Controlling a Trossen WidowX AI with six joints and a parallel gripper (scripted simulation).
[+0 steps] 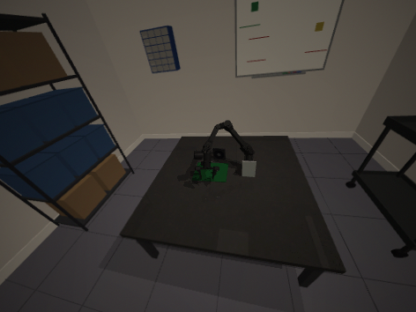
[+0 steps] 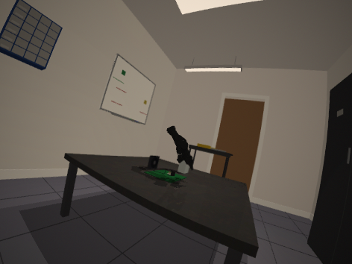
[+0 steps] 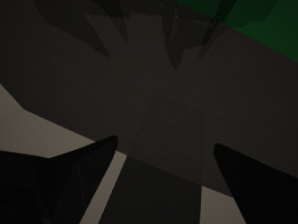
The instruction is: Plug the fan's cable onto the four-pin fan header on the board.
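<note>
Right now the black plug is 1 cm behind my gripper tip, 17 cm to the right of it and 8 cm below it. The rest, counted from my gripper tip: green board (3 cm ahead, 20 cm to the right, 12 cm below); black fan (39 cm to the right, 5 cm below).
</note>
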